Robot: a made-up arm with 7 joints. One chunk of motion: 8 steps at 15 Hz.
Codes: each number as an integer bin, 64 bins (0 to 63) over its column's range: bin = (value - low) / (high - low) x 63, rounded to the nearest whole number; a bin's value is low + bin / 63 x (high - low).
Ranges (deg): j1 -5..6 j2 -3..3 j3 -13..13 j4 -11..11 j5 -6..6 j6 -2..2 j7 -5..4
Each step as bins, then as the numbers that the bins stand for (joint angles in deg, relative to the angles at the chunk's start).
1 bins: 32 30 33 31 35 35 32
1 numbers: 0.59 -0.14 0.62 -0.17 0.67 0.22 -0.43
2 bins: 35 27 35 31 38 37 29
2 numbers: 1.11 -0.43 1.44 -0.17 1.24 0.35 -0.86
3 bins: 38 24 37 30 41 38 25
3 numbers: 1.63 -0.71 2.27 -0.52 1.81 0.41 -1.43
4 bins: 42 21 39 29 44 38 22
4 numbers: 2.33 -1.00 3.10 -0.87 2.38 0.41 -1.86
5 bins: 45 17 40 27 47 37 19
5 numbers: 2.86 -1.38 3.51 -1.57 2.95 0.35 -2.29
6 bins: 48 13 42 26 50 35 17
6 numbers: 3.38 -1.76 4.33 -1.92 3.52 0.22 -2.57
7 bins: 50 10 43 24 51 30 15
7 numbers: 3.73 -2.05 4.75 -2.62 3.71 -0.10 -2.86
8 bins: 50 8 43 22 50 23 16
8 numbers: 3.73 -2.24 4.75 -3.32 3.52 -0.54 -2.71
